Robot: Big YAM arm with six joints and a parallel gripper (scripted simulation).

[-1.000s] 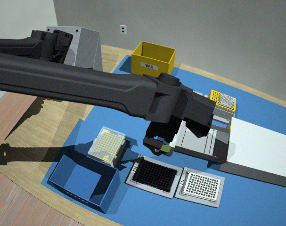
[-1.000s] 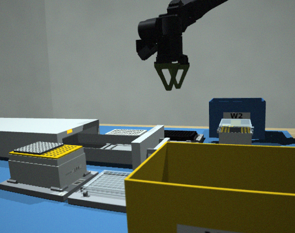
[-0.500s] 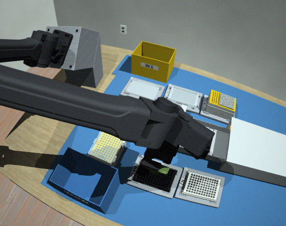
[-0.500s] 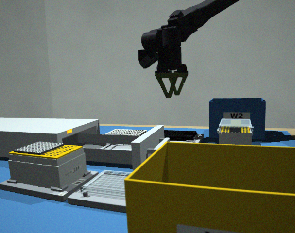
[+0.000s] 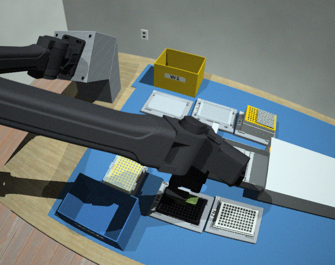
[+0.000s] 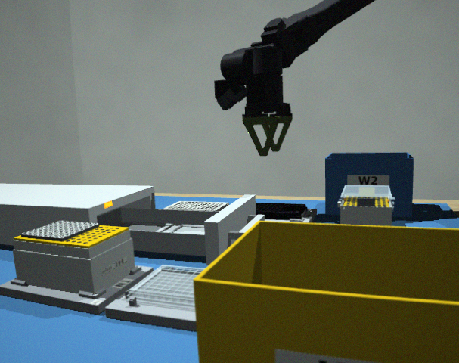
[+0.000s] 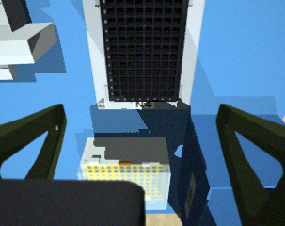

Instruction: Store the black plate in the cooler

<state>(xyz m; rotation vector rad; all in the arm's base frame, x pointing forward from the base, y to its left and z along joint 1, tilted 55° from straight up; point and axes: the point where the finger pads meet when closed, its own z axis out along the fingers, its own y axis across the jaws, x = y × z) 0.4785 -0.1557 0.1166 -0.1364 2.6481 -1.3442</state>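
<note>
Right now the black plate is 13 cm below my hand. Round my hand: white plate: 17 cm ahead, 13 cm below, 1 cm to the left; then work nest N4: 14 cm below; then blue bin W2: 19 cm behind, 13 cm to the right, 11 cm below.
</note>
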